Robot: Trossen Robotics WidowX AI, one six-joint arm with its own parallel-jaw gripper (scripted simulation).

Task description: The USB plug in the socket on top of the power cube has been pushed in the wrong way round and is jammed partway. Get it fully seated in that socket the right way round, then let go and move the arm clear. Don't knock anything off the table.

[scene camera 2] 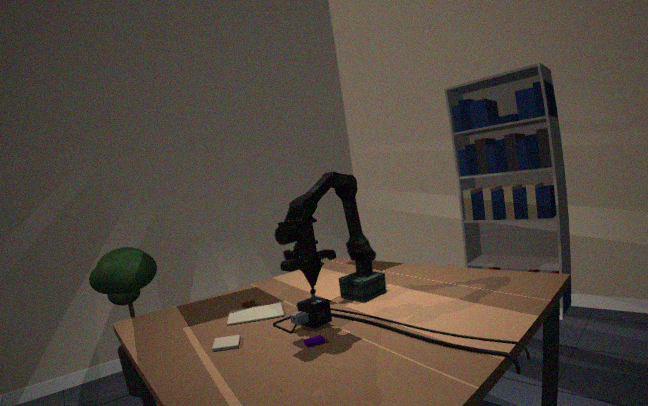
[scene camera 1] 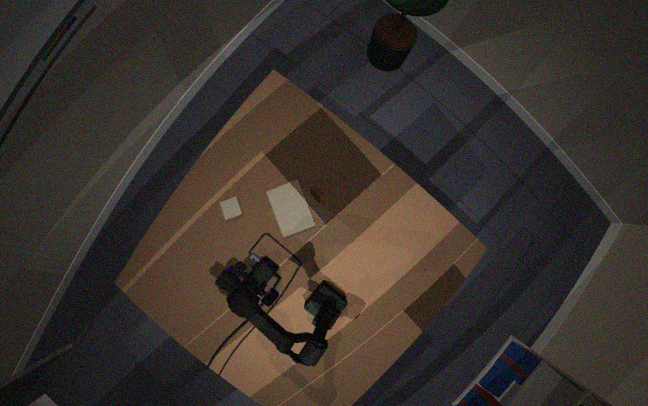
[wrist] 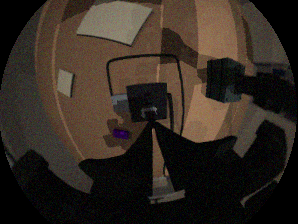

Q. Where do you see a black power cube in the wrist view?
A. At 155, 95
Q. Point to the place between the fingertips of my gripper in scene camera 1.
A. At 258, 278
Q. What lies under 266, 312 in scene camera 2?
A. A white pad.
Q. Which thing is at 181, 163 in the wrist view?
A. My gripper.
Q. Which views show my gripper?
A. Scene camera 2, scene camera 1 and the wrist view: all of them.
